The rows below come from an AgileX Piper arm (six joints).
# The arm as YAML. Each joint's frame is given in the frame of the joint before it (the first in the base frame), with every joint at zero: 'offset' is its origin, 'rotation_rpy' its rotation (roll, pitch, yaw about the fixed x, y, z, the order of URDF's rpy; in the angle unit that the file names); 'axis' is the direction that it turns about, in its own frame. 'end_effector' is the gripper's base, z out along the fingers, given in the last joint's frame.
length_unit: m
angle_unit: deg
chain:
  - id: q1
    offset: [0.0, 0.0, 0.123]
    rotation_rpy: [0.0, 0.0, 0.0]
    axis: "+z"
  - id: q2
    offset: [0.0, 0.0, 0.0]
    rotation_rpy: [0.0, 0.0, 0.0]
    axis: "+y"
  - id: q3
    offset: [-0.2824, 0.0, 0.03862]
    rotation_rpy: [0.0, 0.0, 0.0]
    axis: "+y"
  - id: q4
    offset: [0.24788, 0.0, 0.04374]
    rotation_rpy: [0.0, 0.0, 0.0]
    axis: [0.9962, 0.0, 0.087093]
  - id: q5
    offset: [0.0, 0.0, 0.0]
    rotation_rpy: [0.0, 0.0, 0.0]
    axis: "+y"
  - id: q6
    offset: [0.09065, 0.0, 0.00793]
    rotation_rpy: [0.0, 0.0, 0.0]
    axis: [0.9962, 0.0, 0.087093]
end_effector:
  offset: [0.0, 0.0, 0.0]
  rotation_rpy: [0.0, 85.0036, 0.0]
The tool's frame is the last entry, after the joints.
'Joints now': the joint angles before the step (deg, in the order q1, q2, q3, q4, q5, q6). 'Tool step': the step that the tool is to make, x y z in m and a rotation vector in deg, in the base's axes. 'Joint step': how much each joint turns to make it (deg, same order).
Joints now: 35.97, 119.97, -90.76, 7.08, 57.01, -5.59
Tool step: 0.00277, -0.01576, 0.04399, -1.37, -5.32, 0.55
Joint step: -1.14, -5.05, -1.80, -4.64, 3.30, 0.22
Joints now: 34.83, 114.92, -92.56, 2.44, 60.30, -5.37
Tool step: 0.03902, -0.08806, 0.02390, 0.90, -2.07, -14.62
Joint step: -13.16, -3.36, 0.00, -0.62, 1.06, 1.71
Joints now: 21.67, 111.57, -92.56, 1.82, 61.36, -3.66
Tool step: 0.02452, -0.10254, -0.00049, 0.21, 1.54, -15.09
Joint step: -14.88, 0.00, 0.00, 0.55, 1.44, 0.13
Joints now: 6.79, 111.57, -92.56, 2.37, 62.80, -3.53
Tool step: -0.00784, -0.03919, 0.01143, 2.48, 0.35, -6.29
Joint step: -6.01, -2.61, 1.43, 2.60, 1.39, -0.25
